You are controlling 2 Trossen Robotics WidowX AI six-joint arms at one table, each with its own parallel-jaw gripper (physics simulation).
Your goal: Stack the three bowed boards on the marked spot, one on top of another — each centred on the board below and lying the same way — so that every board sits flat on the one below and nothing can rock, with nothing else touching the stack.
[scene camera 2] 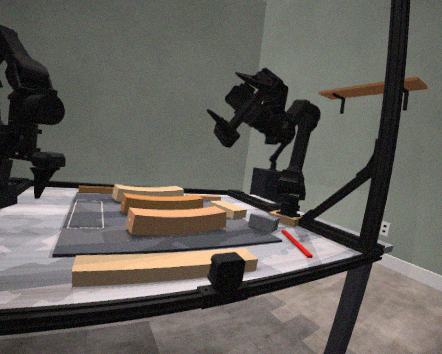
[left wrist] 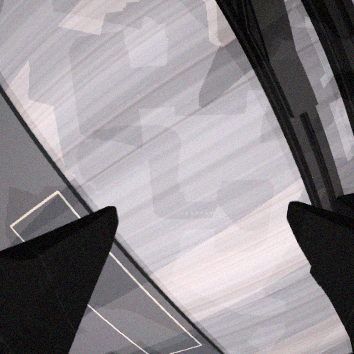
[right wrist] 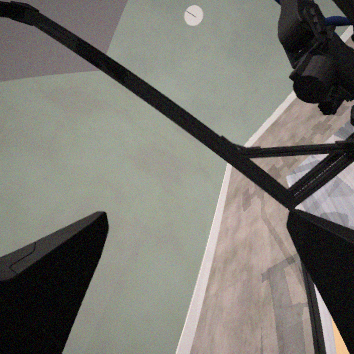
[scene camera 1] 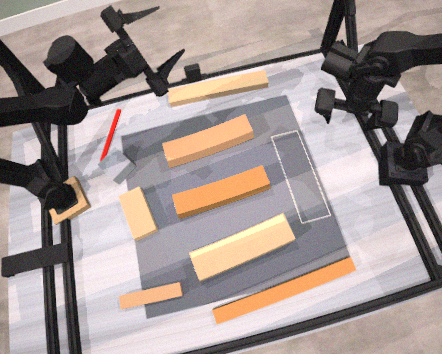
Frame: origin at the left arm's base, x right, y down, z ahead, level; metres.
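Where they show: left gripper, fingertip midpoint: (scene camera 2: 19, 195) (left wrist: 202, 212) (scene camera 1: 345, 126); right gripper, fingertip midpoint: (scene camera 2: 221, 92) (right wrist: 198, 219) (scene camera 1: 172, 28); left arm's base, link origin: (scene camera 1: 407, 160); right arm's base, link origin: (scene camera 2: 288, 214) (scene camera 1: 64, 199).
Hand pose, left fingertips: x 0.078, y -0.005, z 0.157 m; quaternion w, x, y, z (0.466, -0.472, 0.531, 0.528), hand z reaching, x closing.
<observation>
Each offset is from my left fingertips to the top centre of the thing. "spot": to the spot under its first point. Level surfaces: height alone.
Three bowed boards lie apart, roughly parallel, on the grey mat {dy +0.056 m} (scene camera 1: 165, 250) (scene camera 2: 150, 243): a peach one {dx -0.069, dy +0.005, dz +0.351 m} (scene camera 1: 209, 141) (scene camera 2: 176, 222), an orange one {dx -0.207, dy +0.005, dz +0.295 m} (scene camera 1: 222, 192) (scene camera 2: 162, 203) and a pale yellow one {dx -0.335, dy +0.006, dz +0.227 m} (scene camera 1: 242, 247) (scene camera 2: 147, 192). The marked spot, a thin white outline {spot: dx -0.118, dy +0.056, dz +0.065 m} (scene camera 1: 314, 173) (scene camera 2: 103, 215) (left wrist: 155, 298), lies beside them with no board on it. My left gripper (scene camera 1: 351, 120) (left wrist: 202, 212) is open and empty above the table beside the outline; its finger partly hides the outline in the left wrist view. My right gripper (scene camera 1: 170, 29) (scene camera 2: 222, 92) (right wrist: 198, 219) is open and empty, raised high, away from the boards.
A pale bar {dx +0.123, dy +0.038, dz +0.357 m} (scene camera 1: 218, 88) (scene camera 2: 150, 268), a long orange bar {dx -0.417, dy +0.034, dz +0.121 m} (scene camera 1: 285, 290) (scene camera 2: 95, 189), a small peach strip {dx -0.475, dy +0.041, dz +0.426 m} (scene camera 1: 151, 295), a pale block {dx -0.286, dy +0.029, dz +0.500 m} (scene camera 1: 138, 214) (scene camera 2: 229, 209), a grey block {dx -0.164, dy +0.017, dz +0.593 m} (scene camera 1: 119, 167) (scene camera 2: 263, 223) and a red stick {dx -0.061, dy +0.056, dz +0.651 m} (scene camera 1: 111, 135) (scene camera 2: 297, 243) lie around the boards.
</observation>
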